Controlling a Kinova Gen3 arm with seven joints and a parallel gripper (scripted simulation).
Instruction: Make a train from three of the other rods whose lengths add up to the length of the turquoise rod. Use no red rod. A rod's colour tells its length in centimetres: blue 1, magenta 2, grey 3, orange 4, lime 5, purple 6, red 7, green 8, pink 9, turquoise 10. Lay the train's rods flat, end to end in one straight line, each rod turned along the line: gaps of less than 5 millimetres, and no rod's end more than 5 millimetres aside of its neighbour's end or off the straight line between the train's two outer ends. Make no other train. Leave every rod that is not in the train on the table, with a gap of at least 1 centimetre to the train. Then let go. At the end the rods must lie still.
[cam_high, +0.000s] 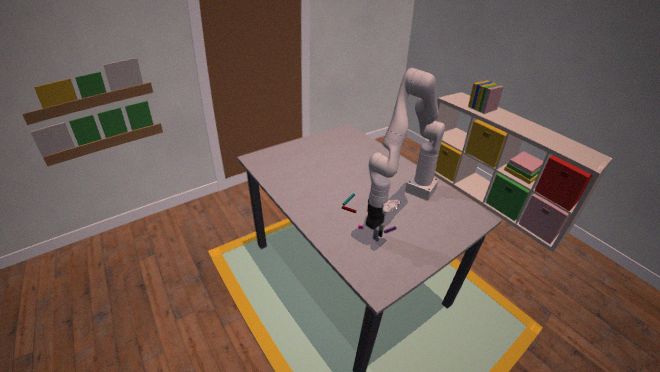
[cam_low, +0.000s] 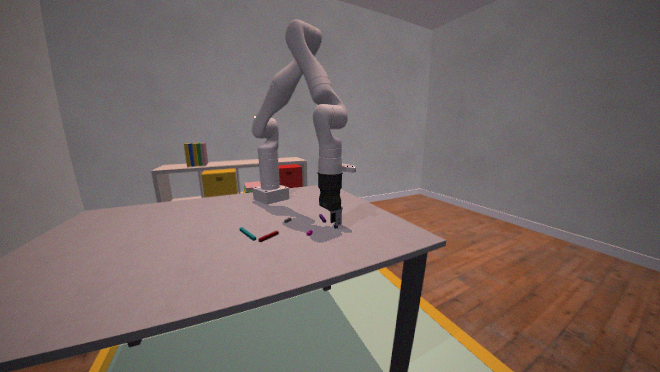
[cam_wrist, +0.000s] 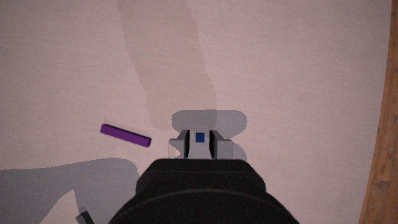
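Now: the blue rod 30 mm below my hand. Round my hand: grey rod: 130 mm behind, 130 mm to the right, 30 mm below; magenta rod: 10 mm ahead, 100 mm to the right, 30 mm below; purple rod: 90 mm behind, 10 mm to the right, 30 mm below.
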